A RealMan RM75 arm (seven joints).
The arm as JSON. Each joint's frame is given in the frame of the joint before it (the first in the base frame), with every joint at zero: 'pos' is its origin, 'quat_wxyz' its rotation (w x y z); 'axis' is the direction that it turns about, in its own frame. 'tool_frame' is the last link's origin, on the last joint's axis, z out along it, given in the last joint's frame.
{
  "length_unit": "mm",
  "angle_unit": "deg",
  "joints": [
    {
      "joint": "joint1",
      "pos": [
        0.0,
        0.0,
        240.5
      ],
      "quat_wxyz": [
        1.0,
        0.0,
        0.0,
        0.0
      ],
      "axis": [
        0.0,
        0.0,
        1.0
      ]
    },
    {
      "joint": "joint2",
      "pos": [
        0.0,
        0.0,
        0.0
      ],
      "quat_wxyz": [
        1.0,
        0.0,
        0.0,
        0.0
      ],
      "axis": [
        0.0,
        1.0,
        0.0
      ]
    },
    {
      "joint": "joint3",
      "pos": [
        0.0,
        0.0,
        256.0
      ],
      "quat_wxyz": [
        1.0,
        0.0,
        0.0,
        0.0
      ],
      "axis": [
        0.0,
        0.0,
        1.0
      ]
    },
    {
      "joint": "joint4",
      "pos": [
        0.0,
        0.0,
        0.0
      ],
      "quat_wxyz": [
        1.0,
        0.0,
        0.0,
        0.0
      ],
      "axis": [
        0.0,
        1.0,
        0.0
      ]
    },
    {
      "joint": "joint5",
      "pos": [
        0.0,
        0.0,
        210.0
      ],
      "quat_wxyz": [
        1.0,
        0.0,
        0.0,
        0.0
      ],
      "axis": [
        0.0,
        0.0,
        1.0
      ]
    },
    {
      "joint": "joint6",
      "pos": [
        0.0,
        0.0,
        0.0
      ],
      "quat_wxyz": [
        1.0,
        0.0,
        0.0,
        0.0
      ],
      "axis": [
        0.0,
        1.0,
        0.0
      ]
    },
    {
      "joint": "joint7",
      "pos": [
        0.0,
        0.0,
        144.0
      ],
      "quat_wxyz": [
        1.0,
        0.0,
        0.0,
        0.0
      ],
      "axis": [
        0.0,
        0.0,
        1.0
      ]
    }
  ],
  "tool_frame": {
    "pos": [
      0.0,
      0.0,
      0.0
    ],
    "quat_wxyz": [
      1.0,
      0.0,
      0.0,
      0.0
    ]
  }
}
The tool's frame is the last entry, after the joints.
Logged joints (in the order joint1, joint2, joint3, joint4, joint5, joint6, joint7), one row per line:
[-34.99 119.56 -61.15 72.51 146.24 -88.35 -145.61]
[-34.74 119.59 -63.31 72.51 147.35 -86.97 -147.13]
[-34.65 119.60 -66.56 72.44 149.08 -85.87 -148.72]
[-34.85 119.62 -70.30 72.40 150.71 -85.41 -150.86]
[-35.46 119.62 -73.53 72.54 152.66 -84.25 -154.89]
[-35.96 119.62 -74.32 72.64 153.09 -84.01 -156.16]
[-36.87 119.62 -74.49 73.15 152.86 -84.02 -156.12]
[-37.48 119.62 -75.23 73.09 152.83 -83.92 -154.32]
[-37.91 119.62 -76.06 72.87 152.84 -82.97 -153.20]
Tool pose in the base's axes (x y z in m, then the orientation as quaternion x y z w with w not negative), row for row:
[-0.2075 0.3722 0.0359 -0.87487 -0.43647 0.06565 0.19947]
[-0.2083 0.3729 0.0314 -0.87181 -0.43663 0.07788 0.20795]
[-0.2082 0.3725 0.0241 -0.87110 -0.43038 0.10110 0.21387]
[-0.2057 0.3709 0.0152 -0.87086 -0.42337 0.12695 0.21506]
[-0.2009 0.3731 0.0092 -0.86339 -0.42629 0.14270 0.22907]
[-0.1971 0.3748 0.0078 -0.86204 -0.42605 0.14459 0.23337]
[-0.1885 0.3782 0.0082 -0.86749 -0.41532 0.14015 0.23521]
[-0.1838 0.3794 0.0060 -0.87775 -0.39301 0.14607 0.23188]
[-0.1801 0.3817 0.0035 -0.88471 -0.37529 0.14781 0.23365]
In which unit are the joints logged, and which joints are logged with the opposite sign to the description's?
The joints are logged in degrees. Opposite sign: joint2, joint3, joint6.
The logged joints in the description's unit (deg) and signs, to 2 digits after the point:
[-34.99 -119.56 61.15 72.51 146.24 88.35 -145.61]
[-34.74 -119.59 63.31 72.51 147.35 86.97 -147.13]
[-34.65 -119.60 66.56 72.44 149.08 85.87 -148.72]
[-34.85 -119.62 70.30 72.40 150.71 85.41 -150.86]
[-35.46 -119.62 73.53 72.54 152.66 84.25 -154.89]
[-35.96 -119.62 74.32 72.64 153.09 84.01 -156.16]
[-36.87 -119.62 74.49 73.15 152.86 84.02 -156.12]
[-37.48 -119.62 75.23 73.09 152.83 83.92 -154.32]
[-37.91 -119.62 76.06 72.87 152.84 82.97 -153.20]

